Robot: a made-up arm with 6 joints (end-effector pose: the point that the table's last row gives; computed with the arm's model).
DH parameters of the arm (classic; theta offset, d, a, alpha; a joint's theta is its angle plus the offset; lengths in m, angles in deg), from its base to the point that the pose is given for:
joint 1: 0 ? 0 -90
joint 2: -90 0 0.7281 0
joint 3: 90 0.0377 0 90
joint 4: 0 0.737 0 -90
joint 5: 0 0 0 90
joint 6: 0 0.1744 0 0
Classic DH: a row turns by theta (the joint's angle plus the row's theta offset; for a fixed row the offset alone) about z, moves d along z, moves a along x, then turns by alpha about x.
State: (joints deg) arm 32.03 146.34 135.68 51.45 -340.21 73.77
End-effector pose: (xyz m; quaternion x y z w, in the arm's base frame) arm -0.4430 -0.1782 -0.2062 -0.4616 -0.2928 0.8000 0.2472
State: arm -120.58 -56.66 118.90 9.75 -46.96 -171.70
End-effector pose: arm -0.0323 -0.0863 1.0862 -0.0053 -0.1494 0.5911 0.7926
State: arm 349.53 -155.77 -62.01 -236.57 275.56 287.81
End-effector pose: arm 0.0665 -0.1213 -1.1422 0.5767 0.6113 -0.5359 0.0812
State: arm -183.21 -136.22 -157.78 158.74 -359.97 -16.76
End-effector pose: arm -0.3304 -0.0193 0.0213 0.1629 -0.5195 -0.2953 0.7851
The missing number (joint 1, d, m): 0.1762
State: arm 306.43 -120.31 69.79 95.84 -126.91 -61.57
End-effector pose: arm -0.7390 0.8311 0.2217 0.5046 -0.6364 0.3001 0.5004
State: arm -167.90 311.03 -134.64 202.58 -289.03 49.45
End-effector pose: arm 0.3343 0.0978 -0.1285 -0.4042 -0.6869 0.2107 0.5660
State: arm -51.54 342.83 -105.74 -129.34 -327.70 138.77
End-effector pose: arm -0.6024 0.7032 0.3417 -0.3822 -0.8519 0.0671 0.3517
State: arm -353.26 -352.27 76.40 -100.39 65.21 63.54
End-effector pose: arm 0.9085 -0.0115 1.0089 0.1826 0.6031 -0.5223 0.5746
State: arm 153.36 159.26 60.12 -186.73 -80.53 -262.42
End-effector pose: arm 0.3139 -0.1771 -0.9882 0.4161 0.2824 0.5182 0.6918
